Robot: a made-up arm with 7 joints. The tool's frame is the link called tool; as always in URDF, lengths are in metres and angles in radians.
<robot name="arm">
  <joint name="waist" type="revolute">
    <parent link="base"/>
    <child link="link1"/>
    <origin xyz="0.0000 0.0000 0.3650"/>
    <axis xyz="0 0 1"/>
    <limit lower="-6.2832" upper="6.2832" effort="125" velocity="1.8"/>
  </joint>
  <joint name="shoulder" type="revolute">
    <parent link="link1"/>
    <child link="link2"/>
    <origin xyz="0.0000 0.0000 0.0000" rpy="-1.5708 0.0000 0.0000"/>
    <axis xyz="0 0 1"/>
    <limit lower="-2.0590" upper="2.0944" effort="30" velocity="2.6"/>
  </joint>
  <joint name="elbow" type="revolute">
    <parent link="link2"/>
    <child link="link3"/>
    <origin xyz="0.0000 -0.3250 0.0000" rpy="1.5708 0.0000 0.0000"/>
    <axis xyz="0 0 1"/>
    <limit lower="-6.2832" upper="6.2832" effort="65" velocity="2.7"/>
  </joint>
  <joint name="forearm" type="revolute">
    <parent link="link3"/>
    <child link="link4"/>
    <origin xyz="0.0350 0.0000 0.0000" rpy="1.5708 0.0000 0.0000"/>
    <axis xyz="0 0 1"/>
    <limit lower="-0.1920" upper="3.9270" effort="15" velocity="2.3"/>
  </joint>
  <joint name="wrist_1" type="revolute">
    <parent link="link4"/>
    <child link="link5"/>
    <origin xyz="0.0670 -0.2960 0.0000" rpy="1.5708 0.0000 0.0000"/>
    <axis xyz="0 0 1"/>
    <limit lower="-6.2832" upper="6.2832" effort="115" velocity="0.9"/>
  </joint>
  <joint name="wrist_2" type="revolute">
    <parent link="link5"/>
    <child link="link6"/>
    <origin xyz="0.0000 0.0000 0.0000" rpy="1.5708 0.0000 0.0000"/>
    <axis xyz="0 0 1"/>
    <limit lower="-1.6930" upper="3.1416" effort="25" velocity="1.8"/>
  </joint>
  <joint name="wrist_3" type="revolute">
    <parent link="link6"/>
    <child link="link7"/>
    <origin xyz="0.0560 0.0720 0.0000" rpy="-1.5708 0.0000 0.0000"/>
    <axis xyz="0 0 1"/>
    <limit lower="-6.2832" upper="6.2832" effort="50" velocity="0.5"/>
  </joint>
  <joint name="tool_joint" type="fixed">
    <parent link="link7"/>
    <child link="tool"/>
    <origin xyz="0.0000 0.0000 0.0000"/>
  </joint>
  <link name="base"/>
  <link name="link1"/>
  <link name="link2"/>
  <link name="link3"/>
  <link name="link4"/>
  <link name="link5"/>
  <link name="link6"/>
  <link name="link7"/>
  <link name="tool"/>
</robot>
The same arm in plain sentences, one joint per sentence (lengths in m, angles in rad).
The arm has seven revolute joints in a row. What follows holds with every joint at zero, and every direction is one of the base frame's.
The first joint sits 0.365 m along +z from the base frame's origin and turns about +z, from -6.2832 to 6.2832 rad.
The second joint sits at the same point as the first joint and turns about +y, from -2.059 to 2.0944 rad.
The third joint sits 0.325 m along +z from the second joint and turns about +z, from -6.2832 to 6.2832 rad.
The fourth joint sits 0.035 m along +x from the third joint and turns about -y, from -0.192 to 3.927 rad.
The fifth joint sits 0.067 m along +x and 0.296 m along -z from the fourth joint and turns about -z, from -6.2832 to 6.2832 rad.
The sixth joint sits at the same point as the fifth joint and turns about +y, from -1.693 to 3.1416 rad.
The seventh joint sits 0.056 m along +x and 0.072 m along -z from the sixth joint and turns about -z, from -6.2832 to 6.2832 rad.
The tool frame, which is the frame that the pose is given for, sits at the same point as the seventh joint; its axes are the base frame's turned by roll -3.1416, pitch 0 and yaw 0 rad (as in URDF: about the fixed x, then y, then z).

